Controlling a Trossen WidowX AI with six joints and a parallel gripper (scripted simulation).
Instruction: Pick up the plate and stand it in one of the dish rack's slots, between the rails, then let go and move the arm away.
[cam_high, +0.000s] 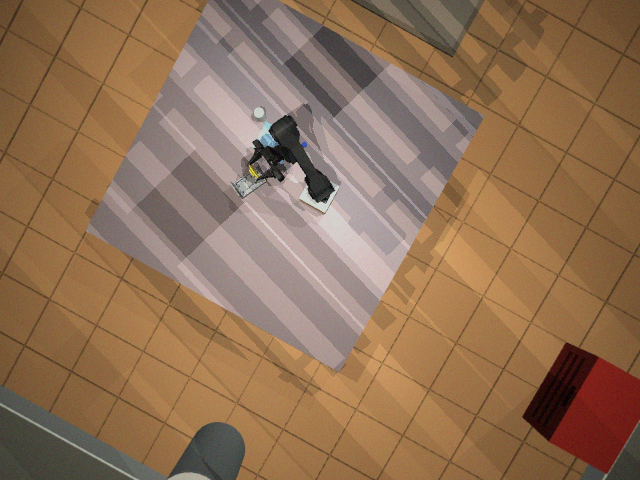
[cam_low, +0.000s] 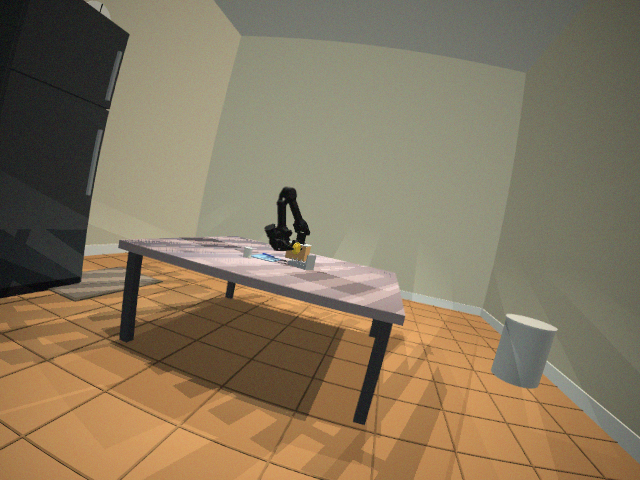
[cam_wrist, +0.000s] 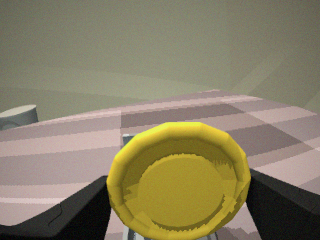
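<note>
Now: gripper tip 7 cm above the grey dish rack, 4 cm to the right of it and 1 cm short of it. Round my gripper tip: yellow plate 1 cm to the right.
</note>
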